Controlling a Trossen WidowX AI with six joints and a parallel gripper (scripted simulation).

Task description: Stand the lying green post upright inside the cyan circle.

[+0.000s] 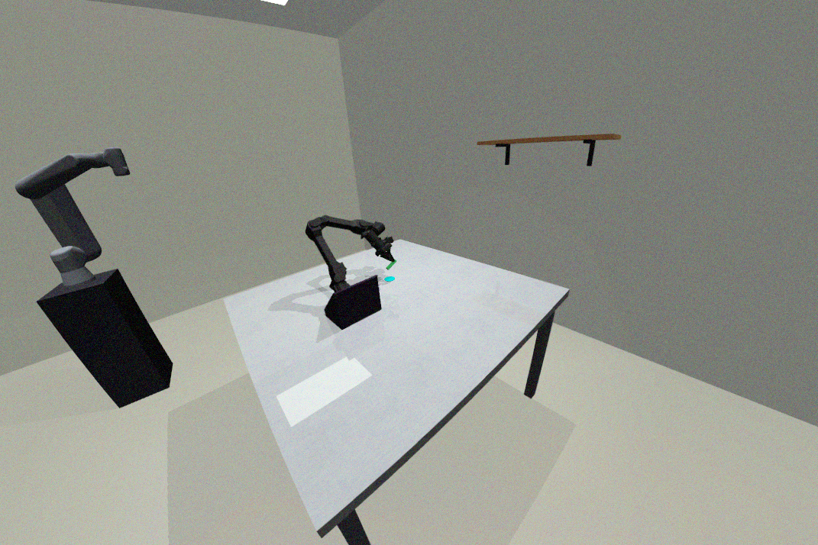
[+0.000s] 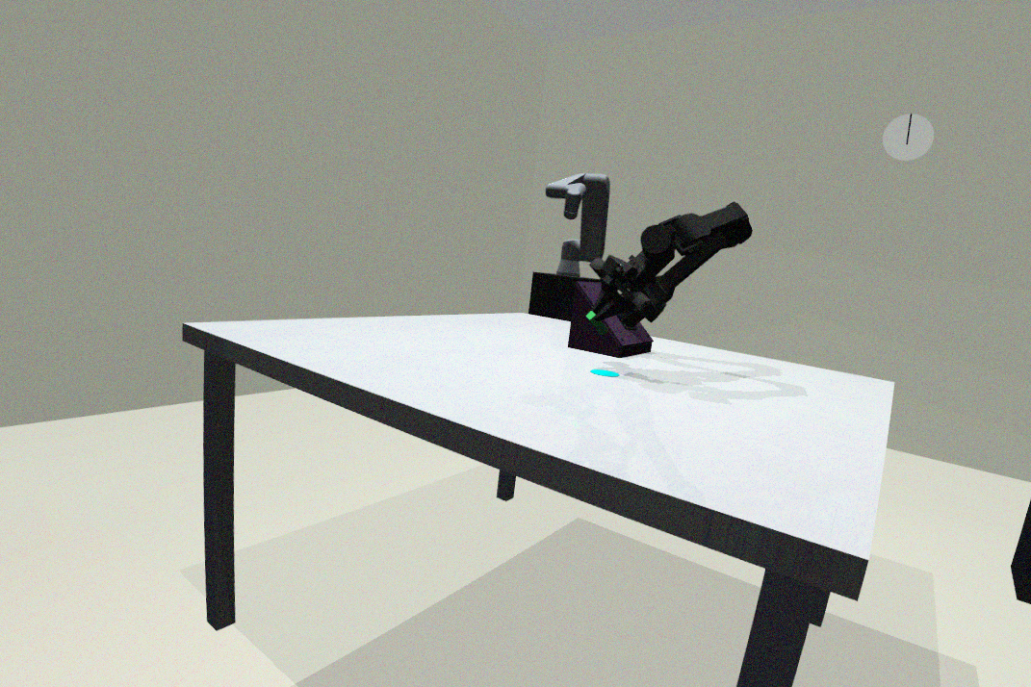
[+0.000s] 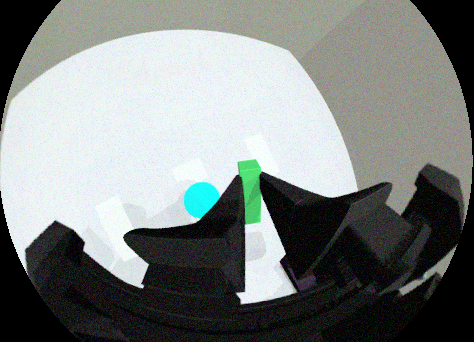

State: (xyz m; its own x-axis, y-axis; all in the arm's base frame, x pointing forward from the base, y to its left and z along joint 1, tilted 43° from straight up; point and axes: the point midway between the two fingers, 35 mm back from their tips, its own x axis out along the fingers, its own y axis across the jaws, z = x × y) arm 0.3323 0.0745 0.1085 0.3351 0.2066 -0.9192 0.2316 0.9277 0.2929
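Right now the cyan circle is 20 mm behind my gripper tip, 30 mm to the left of it and 110 mm below it. Round my gripper tip: green post 20 mm behind, 10 mm below.
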